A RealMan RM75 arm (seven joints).
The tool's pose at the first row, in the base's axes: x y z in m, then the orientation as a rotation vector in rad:
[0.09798 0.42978 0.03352 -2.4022 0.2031 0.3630]
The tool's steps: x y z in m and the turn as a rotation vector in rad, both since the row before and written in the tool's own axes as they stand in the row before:
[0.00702 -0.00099 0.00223 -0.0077 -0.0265 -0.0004]
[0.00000 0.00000 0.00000 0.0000 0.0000 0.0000]
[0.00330 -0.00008 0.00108 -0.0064 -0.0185 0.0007]
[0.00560 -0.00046 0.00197 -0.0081 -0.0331 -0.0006]
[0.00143 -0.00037 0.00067 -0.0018 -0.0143 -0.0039]
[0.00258 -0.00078 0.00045 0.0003 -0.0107 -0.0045]
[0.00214 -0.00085 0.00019 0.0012 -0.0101 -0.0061]
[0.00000 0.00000 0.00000 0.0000 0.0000 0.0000]
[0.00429 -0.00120 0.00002 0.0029 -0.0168 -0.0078]
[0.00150 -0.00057 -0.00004 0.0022 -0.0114 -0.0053]
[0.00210 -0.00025 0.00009 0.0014 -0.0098 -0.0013]
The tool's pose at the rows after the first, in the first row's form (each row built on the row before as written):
[0.10442 0.43165 0.03032 -2.4036 0.1896 0.3959]
[0.10442 0.43165 0.03032 -2.4036 0.1896 0.3959]
[0.10730 0.43232 0.02850 -2.4053 0.1811 0.4195]
[0.11217 0.43384 0.02543 -2.4047 0.1642 0.4603]
[0.11340 0.43456 0.02465 -2.4025 0.1528 0.4759]
[0.11584 0.43549 0.02383 -2.3991 0.1427 0.4865]
[0.11795 0.43632 0.02339 -2.3949 0.1311 0.4955]
[0.11795 0.43632 0.02339 -2.3949 0.1311 0.4955]
[0.12217 0.43741 0.02245 -2.3870 0.1149 0.5113]
[0.12368 0.43790 0.02224 -2.3813 0.1040 0.5220]
[0.12563 0.43828 0.02150 -2.3770 0.0984 0.5328]

